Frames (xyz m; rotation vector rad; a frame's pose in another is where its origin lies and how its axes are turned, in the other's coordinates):
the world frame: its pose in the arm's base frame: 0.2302 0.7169 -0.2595 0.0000 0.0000 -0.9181
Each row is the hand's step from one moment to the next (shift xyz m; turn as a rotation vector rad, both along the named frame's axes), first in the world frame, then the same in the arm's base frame.
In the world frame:
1: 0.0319 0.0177 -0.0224 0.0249 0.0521 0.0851
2: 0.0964 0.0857 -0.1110 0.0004 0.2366 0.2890
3: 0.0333 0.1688 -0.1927 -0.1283 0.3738 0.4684
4: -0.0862 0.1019 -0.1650 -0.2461 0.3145 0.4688
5: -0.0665 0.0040 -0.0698 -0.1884 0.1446 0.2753
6: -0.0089 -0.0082 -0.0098 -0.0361 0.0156 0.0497
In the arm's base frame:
1: 0.0334 -0.0146 -0.0224 0.0565 0.0119 0.0851
2: 0.1266 -0.0245 -0.1110 0.1882 0.1434 0.2890
3: 0.1543 0.0761 -0.1927 0.2190 0.3289 0.4684
4: 0.0286 0.1304 -0.1650 0.1004 0.3865 0.4688
5: -0.0372 0.0553 -0.0698 0.0005 0.2375 0.2753
6: -0.0119 0.0021 -0.0098 -0.0095 0.0382 0.0497

